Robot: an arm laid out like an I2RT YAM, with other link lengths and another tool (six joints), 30 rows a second.
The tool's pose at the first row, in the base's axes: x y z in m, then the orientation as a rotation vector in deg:
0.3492, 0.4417, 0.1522, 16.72, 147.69, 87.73
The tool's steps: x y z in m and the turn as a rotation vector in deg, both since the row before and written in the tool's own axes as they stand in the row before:
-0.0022, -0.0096, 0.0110, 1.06, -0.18, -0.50
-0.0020, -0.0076, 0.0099, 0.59, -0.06, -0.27
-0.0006, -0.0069, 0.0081, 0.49, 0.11, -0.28
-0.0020, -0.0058, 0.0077, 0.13, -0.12, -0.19
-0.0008, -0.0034, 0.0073, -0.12, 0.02, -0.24
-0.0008, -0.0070, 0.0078, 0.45, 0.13, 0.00
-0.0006, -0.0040, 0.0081, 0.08, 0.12, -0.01
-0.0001, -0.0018, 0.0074, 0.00, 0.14, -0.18
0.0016, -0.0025, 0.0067, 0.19, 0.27, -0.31
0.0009, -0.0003, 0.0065, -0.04, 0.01, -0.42
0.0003, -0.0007, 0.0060, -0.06, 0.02, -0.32
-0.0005, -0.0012, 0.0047, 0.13, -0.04, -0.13
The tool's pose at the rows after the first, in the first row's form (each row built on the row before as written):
0.3527, 0.4461, 0.1385, 16.29, 148.31, 86.15
0.3560, 0.4503, 0.1271, 16.03, 148.68, 85.29
0.3576, 0.4535, 0.1171, 15.64, 149.09, 84.64
0.3606, 0.4566, 0.1082, 15.48, 149.06, 84.35
0.3626, 0.4608, 0.1016, 15.13, 148.92, 84.43
0.3644, 0.4636, 0.0916, 15.09, 149.38, 83.93
0.3663, 0.4682, 0.0840, 15.01, 149.54, 83.89
0.3678, 0.4734, 0.0786, 14.68, 149.60, 83.90
0.3674, 0.4780, 0.0729, 14.10, 149.88, 83.70
0.3678, 0.4834, 0.0692, 13.53, 149.75, 83.62
0.3686, 0.4881, 0.0655, 13.08, 149.63, 83.60
0.3699, 0.4913, 0.0621, 12.95, 149.67, 83.37

